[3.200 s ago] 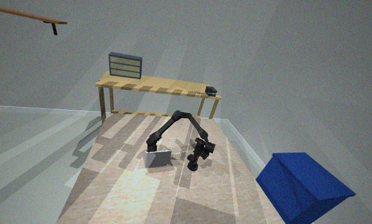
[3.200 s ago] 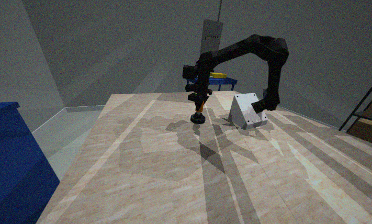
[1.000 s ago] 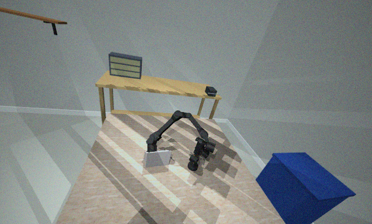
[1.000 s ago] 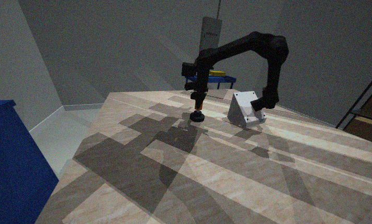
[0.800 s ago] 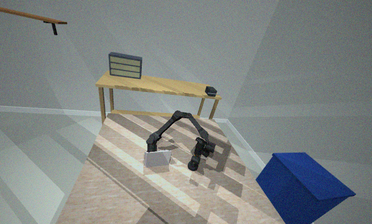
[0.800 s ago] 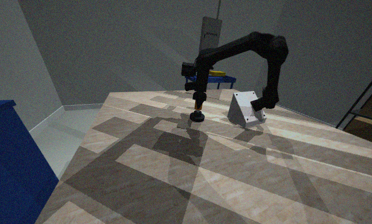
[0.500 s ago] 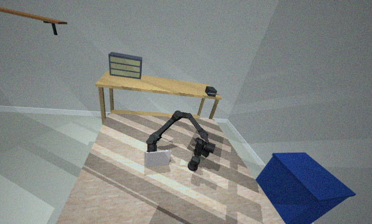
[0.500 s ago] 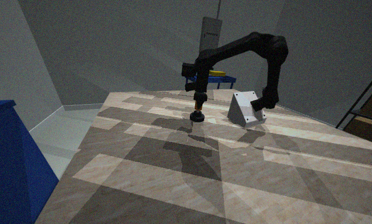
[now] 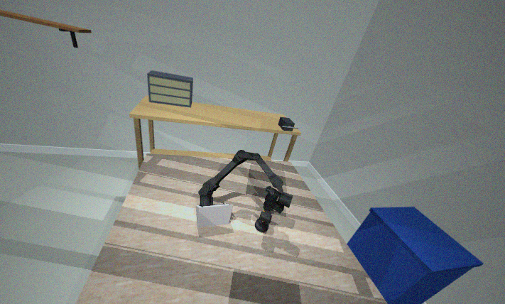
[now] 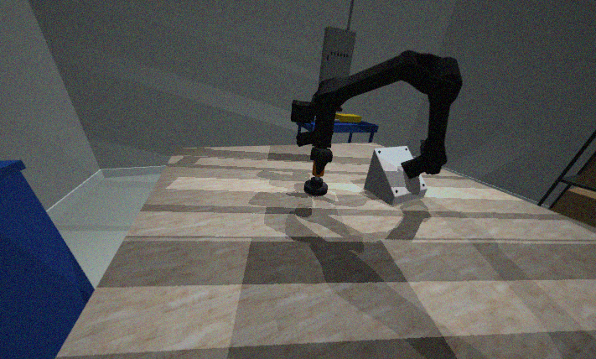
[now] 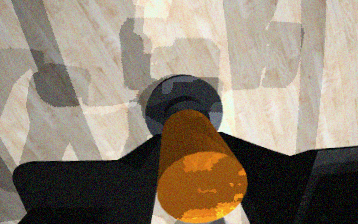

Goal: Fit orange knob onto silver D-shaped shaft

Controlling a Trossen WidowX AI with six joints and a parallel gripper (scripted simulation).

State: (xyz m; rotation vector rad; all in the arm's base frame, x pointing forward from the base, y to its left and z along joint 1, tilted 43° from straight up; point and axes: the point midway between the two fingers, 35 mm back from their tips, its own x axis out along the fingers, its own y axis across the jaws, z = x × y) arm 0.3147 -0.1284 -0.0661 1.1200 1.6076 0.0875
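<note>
Right now the pedestal is 4 cm below my gripper tip. Also, from my gripper tip: orange knob 3 cm above.
</note>
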